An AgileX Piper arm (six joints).
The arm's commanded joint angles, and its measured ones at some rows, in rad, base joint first. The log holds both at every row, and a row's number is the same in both.
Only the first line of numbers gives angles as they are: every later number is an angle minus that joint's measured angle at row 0.
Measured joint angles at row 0:
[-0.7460, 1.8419, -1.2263, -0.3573, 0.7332, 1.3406]
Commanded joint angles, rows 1 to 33:
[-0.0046, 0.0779, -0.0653, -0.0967, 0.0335, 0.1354]
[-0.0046, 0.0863, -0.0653, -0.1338, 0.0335, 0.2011]
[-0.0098, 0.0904, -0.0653, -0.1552, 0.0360, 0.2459]
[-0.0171, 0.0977, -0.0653, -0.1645, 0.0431, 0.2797]
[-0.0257, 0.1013, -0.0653, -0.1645, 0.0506, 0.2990]
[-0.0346, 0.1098, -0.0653, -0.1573, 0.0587, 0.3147]
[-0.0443, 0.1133, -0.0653, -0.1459, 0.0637, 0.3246]
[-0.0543, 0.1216, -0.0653, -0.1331, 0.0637, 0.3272]
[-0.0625, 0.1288, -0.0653, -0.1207, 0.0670, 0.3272]
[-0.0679, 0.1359, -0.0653, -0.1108, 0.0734, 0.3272]
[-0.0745, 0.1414, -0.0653, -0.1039, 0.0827, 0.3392]
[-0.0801, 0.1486, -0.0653, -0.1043, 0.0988, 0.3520]
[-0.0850, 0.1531, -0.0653, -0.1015, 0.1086, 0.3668]
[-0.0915, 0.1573, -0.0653, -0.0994, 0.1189, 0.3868]
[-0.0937, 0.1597, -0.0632, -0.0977, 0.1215, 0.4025]
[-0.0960, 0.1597, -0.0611, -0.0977, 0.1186, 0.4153]
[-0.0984, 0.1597, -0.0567, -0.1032, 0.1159, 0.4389]
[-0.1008, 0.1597, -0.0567, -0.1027, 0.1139, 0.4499]
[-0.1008, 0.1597, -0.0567, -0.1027, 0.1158, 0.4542]
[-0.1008, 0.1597, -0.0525, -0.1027, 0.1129, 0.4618]
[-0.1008, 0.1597, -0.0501, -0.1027, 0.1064, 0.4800]
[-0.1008, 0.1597, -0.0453, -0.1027, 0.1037, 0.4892]
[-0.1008, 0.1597, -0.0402, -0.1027, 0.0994, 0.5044]
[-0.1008, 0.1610, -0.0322, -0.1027, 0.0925, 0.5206]
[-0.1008, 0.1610, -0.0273, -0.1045, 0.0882, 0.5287]
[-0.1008, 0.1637, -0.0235, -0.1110, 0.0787, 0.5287]
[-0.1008, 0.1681, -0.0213, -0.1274, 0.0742, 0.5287]
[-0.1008, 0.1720, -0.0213, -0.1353, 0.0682, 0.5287]
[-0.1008, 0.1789, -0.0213, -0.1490, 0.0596, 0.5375]
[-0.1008, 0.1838, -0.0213, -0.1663, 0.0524, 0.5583]
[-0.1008, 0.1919, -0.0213, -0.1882, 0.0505, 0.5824]
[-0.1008, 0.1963, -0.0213, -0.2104, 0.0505, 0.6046]
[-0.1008, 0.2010, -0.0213, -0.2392, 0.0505, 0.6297]
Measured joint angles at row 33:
[-0.0935, 0.1815, -0.0256, -0.1435, 0.0606, 0.5522]
